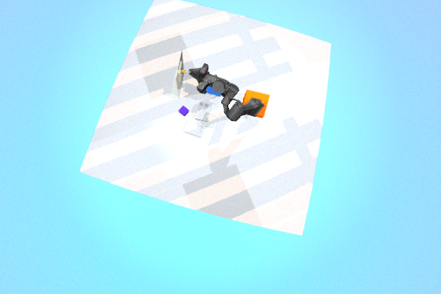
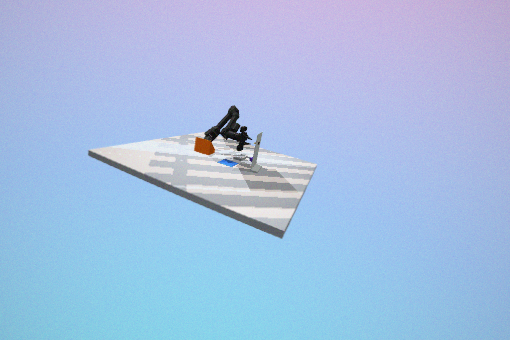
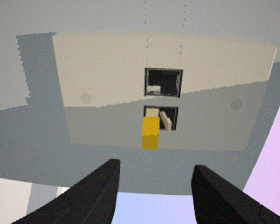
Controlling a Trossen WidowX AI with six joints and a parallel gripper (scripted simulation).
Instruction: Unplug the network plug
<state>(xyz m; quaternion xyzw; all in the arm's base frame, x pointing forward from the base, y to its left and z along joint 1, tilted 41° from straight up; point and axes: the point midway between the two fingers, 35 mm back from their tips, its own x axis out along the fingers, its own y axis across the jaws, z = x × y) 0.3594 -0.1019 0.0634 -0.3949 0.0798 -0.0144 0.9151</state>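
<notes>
My gripper tip is now 40 mm short of the yellow network plug. The rest, counted from my gripper tip: blue marked square 190 mm below, 130 mm behind, 40 mm to the right; purple cube 180 mm below, 160 mm to the left, 10 mm behind; cream panel 70 mm below, 60 mm ahead, 10 mm to the left.
</notes>
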